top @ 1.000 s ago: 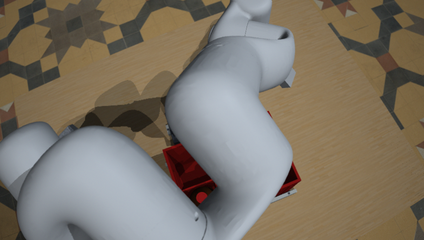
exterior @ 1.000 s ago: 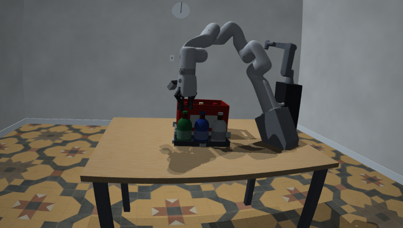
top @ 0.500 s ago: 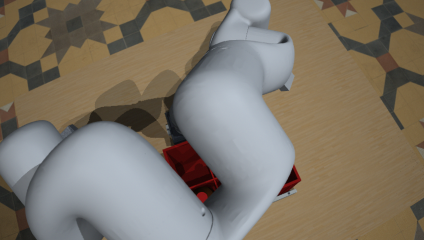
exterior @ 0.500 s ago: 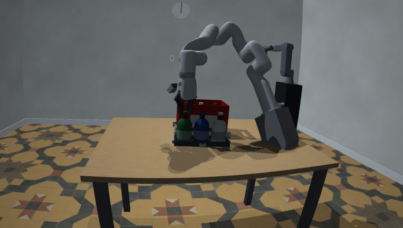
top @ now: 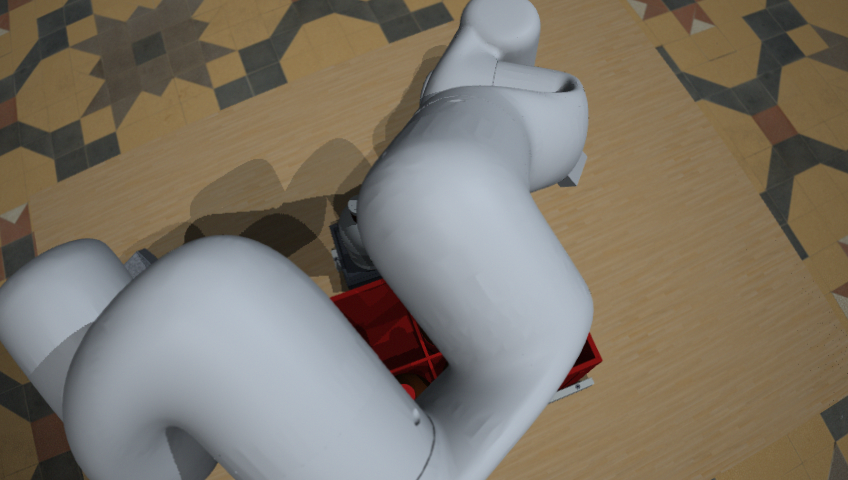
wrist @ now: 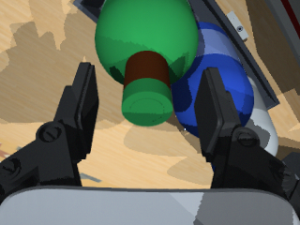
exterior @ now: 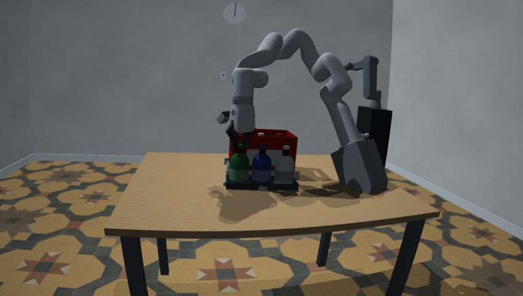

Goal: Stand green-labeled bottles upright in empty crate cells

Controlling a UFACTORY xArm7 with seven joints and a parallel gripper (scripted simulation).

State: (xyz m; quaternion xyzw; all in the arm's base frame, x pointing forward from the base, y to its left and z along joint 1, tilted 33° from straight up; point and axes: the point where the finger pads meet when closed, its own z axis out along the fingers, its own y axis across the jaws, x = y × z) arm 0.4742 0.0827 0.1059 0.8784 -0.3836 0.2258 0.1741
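Now: the green bottle 7 cm below my hand. From my hand the other things lie so: dark tray (14 cm below, 9 cm behind, 1 cm to the left); white bottle (17 cm behind, 7 cm below, 2 cm to the left); blue bottle (8 cm behind, 7 cm below, 1 cm to the left).
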